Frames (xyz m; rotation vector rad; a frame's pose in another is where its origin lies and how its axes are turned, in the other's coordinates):
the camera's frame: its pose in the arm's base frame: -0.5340 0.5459 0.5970 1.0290 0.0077 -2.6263
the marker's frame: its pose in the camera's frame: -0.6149 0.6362 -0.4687 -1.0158 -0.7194 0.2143
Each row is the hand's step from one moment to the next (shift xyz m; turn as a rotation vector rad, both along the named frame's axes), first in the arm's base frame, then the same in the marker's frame.
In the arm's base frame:
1: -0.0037 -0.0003 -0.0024 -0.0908 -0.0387 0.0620
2: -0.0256 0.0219 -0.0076 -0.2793 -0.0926 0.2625
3: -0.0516 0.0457 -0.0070 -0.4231 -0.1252 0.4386
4: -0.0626 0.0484 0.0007 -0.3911 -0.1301 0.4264
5: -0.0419 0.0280 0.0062 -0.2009 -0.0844 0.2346
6: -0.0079 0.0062 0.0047 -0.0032 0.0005 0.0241
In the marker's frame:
1: 0.0030 -0.0005 -0.0032 0.0823 -0.0782 0.0265
2: 0.0021 -0.0201 -0.0280 0.2255 -0.3000 0.1208
3: 0.0022 -0.0467 -0.0511 0.3259 -0.4885 0.2055
4: 0.0067 -0.0596 -0.0516 0.3093 -0.4590 0.2129
5: 0.0071 -0.0418 -0.0280 0.1699 -0.2382 0.1299
6: 0.0003 -0.0106 -0.0031 -0.0010 -0.0181 0.0162

